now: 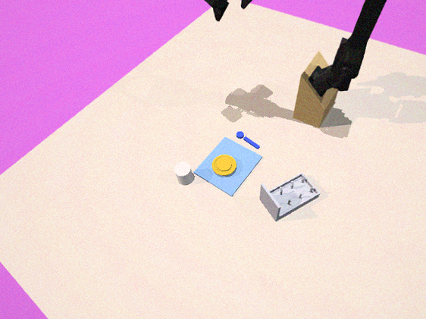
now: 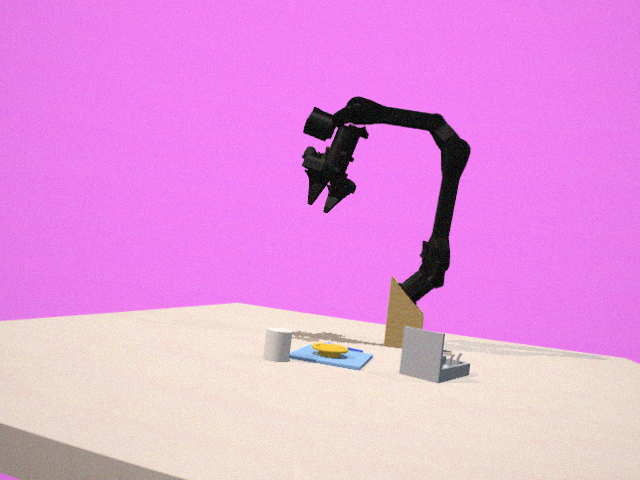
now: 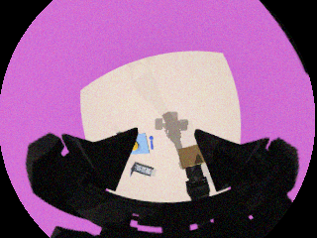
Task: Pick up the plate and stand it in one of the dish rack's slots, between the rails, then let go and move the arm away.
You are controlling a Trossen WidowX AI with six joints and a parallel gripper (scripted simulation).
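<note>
My gripper tip is 29 cm above the yellow plate, 23 cm short of it and 11 cm to the right of it. Also, from my gripper tip: light blue mat: 30 cm below, 21 cm ahead, 11 cm to the left; white cup: 31 cm ahead, 28 cm below, 4 cm to the left; blue spoon: 30 cm below, 11 cm to the left, 11 cm ahead.
</note>
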